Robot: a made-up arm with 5 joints. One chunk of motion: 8 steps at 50 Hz.
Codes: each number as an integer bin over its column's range. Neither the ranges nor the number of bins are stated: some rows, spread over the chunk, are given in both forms.
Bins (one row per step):
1: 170 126 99 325 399
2: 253 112 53 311 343
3: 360 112 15 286 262
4: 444 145 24 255 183
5: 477 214 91 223 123
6: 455 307 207 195 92
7: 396 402 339 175 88
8: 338 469 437 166 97
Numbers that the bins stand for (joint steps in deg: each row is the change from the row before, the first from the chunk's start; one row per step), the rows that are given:
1: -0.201 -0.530 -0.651 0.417 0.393
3: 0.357 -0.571 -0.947 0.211 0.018
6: 0.636 0.001 -0.271 -0.270 -0.448
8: 0.292 0.477 0.539 -0.423 -0.434
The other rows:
2: 0.043 -0.571 -0.813 0.343 0.240
4: 0.603 -0.474 -0.915 0.047 -0.199
5: 0.700 -0.272 -0.679 -0.122 -0.363
7: 0.462 0.280 0.194 -0.375 -0.459

